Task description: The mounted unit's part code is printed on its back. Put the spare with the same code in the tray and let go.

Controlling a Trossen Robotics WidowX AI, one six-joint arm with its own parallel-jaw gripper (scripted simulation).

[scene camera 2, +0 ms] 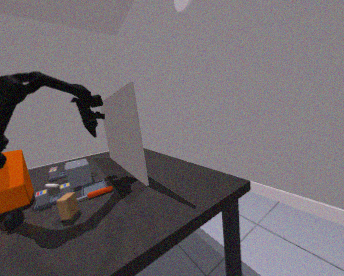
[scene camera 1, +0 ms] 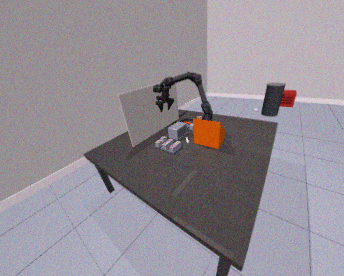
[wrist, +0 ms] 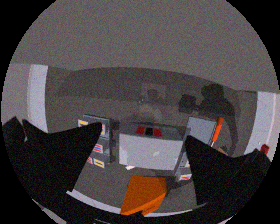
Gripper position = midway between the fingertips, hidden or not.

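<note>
From the wrist I see my gripper (wrist: 145, 134), open and holding nothing. The same view gives me a grey unit (wrist: 141, 145) and a grey panel (wrist: 206, 46). That panel (scene camera 1: 143, 118) is visible again, and once more I see the panel (scene camera 2: 122, 127).
</note>
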